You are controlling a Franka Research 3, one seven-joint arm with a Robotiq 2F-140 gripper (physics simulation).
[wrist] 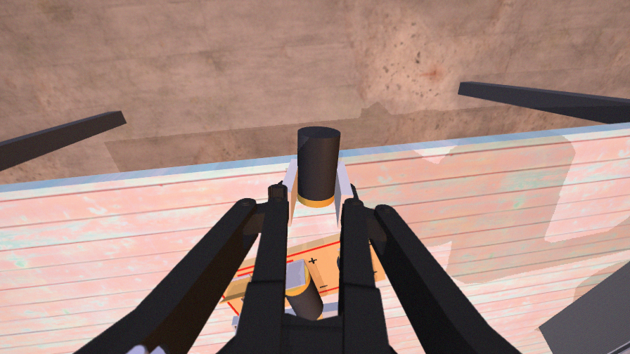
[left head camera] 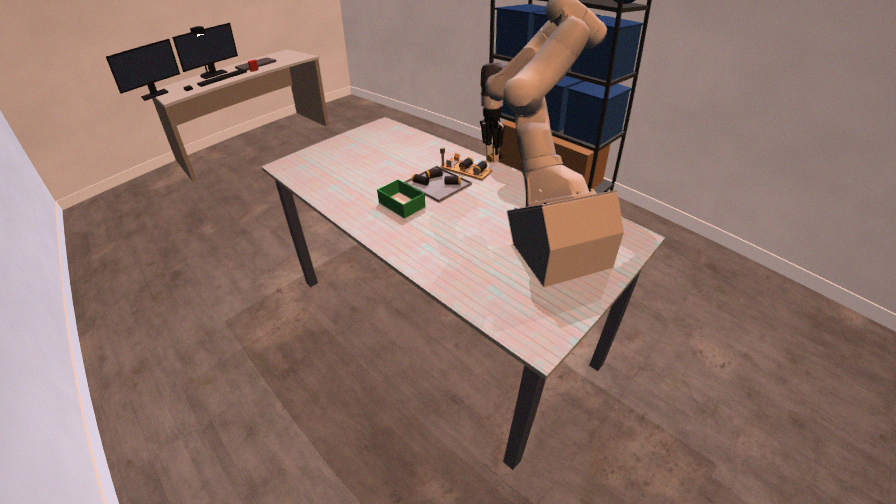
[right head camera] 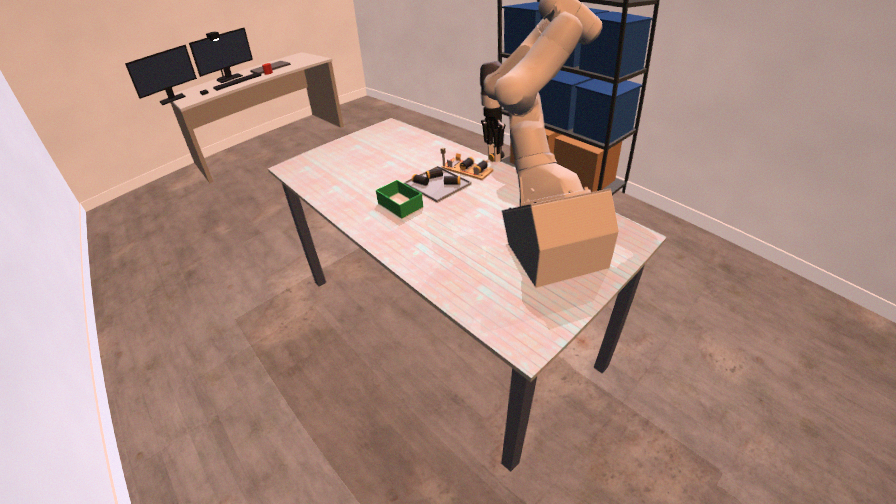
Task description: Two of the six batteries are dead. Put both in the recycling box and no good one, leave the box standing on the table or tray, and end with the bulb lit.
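My gripper (left head camera: pixel 492 156) (right head camera: pixel 494 156) (wrist: pixel 316 173) is shut on a black battery (wrist: pixel 318 150) with an orange end, held upright above the table's far edge, behind the board. The wooden circuit board (left head camera: pixel 463 173) (right head camera: pixel 464 173) (wrist: pixel 327 265) holds two batteries, one (left head camera: pixel 466 163) (right head camera: pixel 466 162) (wrist: pixel 306 303) near the middle and one (left head camera: pixel 479 167) (right head camera: pixel 480 166) at the right. The bulb (left head camera: pixel 442 152) (right head camera: pixel 442 151) on its post is dark. Three batteries (left head camera: pixel 420 179) (left head camera: pixel 434 172) (left head camera: pixel 451 179) lie on the grey tray (left head camera: pixel 438 190) (right head camera: pixel 438 190). The green recycling box (left head camera: pixel 414 206) (right head camera: pixel 412 207) stands upright and looks empty.
A large tan box-like object (left head camera: pixel 582 241) (right head camera: pixel 573 241) with a dark face stands at the table's near right end, beside the arm's base. A black shelf rack (left head camera: pixel 609 82) with blue bins stands behind the arm. A desk (left head camera: pixel 310 94) with monitors is at the back left.
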